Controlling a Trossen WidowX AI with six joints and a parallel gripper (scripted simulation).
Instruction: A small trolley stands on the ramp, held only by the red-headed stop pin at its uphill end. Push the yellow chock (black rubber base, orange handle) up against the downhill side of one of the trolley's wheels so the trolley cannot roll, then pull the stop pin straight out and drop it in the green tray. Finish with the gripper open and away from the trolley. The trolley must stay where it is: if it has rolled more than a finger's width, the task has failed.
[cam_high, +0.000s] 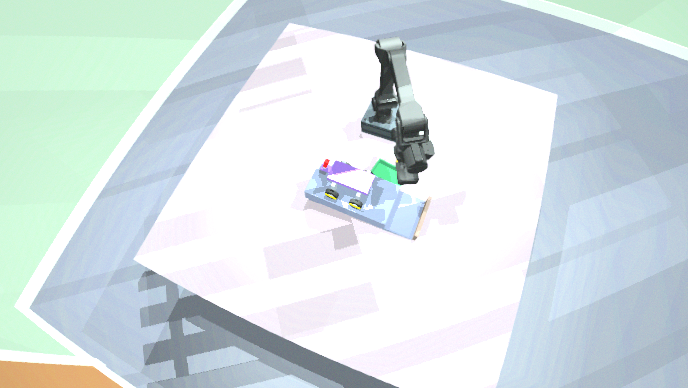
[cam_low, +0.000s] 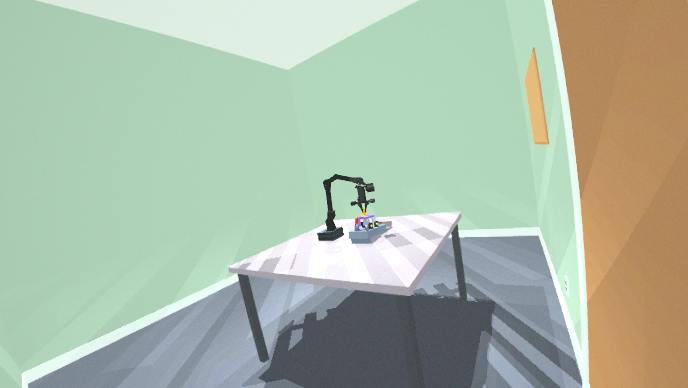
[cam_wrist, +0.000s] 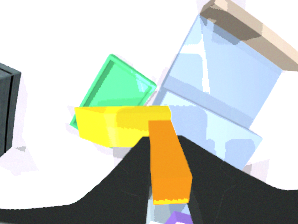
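My gripper tip is now 2 cm past the yellow chock, 1 cm to the left of it and 1 cm above it. From my gripper tip the other things lie so: purple trolley (16 cm to the right, 6 cm ahead, 4 cm below); then tan wooden bar (12 cm below, 10 cm to the left, 10 cm ahead); then green tray (16 cm below, 5 cm behind, 4 cm to the right).
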